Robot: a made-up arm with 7 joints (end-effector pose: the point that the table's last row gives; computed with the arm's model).
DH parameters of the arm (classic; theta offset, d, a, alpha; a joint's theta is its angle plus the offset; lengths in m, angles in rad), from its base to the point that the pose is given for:
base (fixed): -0.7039 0 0.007 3.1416
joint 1: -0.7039 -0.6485 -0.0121 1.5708
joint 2: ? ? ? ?
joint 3: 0 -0.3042 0.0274 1.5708
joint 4: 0 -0.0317 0.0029 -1.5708
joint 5: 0 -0.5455 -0.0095 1.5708
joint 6: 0 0.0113 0.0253 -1.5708
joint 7: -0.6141 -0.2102 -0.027 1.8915
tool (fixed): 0.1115 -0.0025 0 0
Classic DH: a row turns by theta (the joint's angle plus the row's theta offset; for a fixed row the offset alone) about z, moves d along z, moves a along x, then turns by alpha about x.
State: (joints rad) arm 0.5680 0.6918 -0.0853 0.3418 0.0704 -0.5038 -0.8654
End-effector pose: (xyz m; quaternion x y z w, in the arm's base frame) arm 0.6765 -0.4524 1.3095 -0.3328 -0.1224 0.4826 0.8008
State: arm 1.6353 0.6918 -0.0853 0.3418 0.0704 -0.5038 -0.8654
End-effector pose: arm -0.0631 -0.8085 1.3095 -0.3488 0.0640 0.0082 0.9350
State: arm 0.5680 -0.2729 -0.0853 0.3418 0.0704 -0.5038 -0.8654
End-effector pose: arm -0.0785 0.0294 1.6980 -0.6834 -0.3011 0.3279 0.5785
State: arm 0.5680 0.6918 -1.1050 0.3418 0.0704 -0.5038 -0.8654
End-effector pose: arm 0.7258 -0.2707 1.3561 -0.1152 -0.4927 0.6344 0.5844
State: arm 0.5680 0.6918 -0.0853 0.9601 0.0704 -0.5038 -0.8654
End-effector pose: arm 0.8227 -0.5061 0.8831 -0.0694 0.0206 0.5437 0.8361
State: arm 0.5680 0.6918 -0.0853 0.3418 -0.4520 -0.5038 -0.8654
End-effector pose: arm 0.6636 -0.4937 1.2929 -0.2071 -0.3449 0.5113 0.7595
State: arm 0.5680 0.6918 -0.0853 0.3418 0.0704 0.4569 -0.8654
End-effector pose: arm 0.7475 -0.4960 1.1333 0.0857 0.0958 0.5288 0.8390
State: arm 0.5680 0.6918 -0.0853 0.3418 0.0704 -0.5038 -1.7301
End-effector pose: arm 0.6967 -0.4535 1.2990 -0.1631 -0.4050 0.6701 0.6003
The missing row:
joint 2: 0 0.0081 0.0118 -1.5708
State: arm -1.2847 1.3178 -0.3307 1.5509 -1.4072 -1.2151 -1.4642
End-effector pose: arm 0.1263 0.4755 0.0251 0.5884 -0.0243 0.5888 0.5537
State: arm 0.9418 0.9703 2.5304 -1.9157 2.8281 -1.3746 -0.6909
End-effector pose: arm 0.5745 -0.2444 0.3653 0.2036 -0.1004 0.3910 0.8920
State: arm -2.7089 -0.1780 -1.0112 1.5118 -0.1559 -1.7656 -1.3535
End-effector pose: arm -0.4125 -0.2934 1.2565 -0.6465 0.2888 -0.1264 0.6947
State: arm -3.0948 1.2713 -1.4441 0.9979 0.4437 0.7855 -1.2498
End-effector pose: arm -0.5952 -0.6331 0.6089 0.2728 -0.5954 -0.0070 0.7557
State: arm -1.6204 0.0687 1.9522 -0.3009 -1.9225 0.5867 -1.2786
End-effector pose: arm -0.1716 0.2244 1.5970 0.0069 0.2227 -0.9545 0.1981
